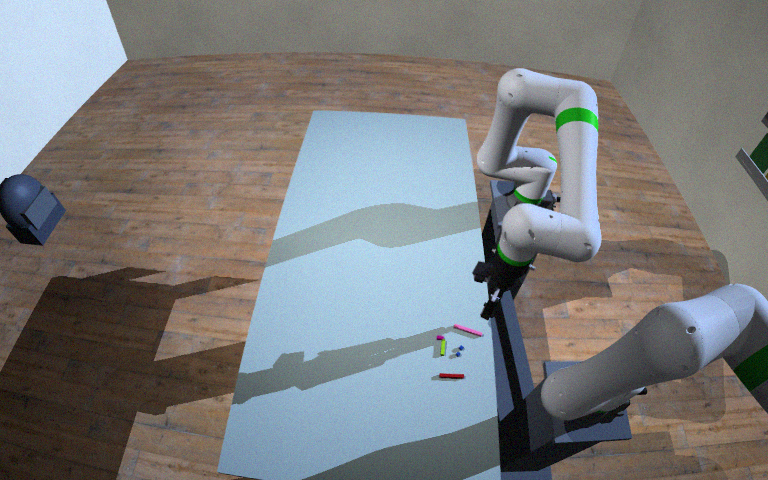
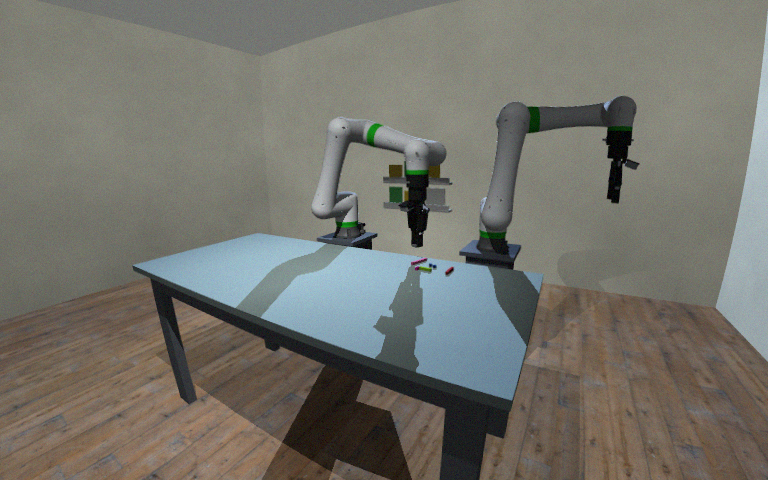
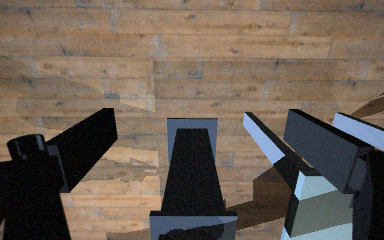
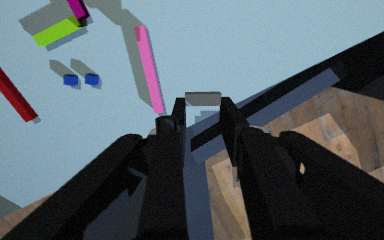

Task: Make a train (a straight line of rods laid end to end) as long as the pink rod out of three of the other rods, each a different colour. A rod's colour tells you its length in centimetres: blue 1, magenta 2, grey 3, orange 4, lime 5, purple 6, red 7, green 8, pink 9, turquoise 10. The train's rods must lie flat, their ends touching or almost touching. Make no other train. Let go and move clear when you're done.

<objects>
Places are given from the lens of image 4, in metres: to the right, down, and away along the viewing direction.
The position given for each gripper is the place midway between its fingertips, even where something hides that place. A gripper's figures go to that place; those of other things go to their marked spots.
right gripper (image 4: 202, 112): 0.01, -0.01, 0.17
pink rod (image 4: 141, 33): -0.05, -0.09, 0.19
lime rod (image 4: 71, 24): -0.12, -0.09, 0.19
dark beam (image 4: 293, 91): 0.34, -0.10, 0.67
The marked spots on the dark beam and the lime rod are 0.66 m apart.
</objects>
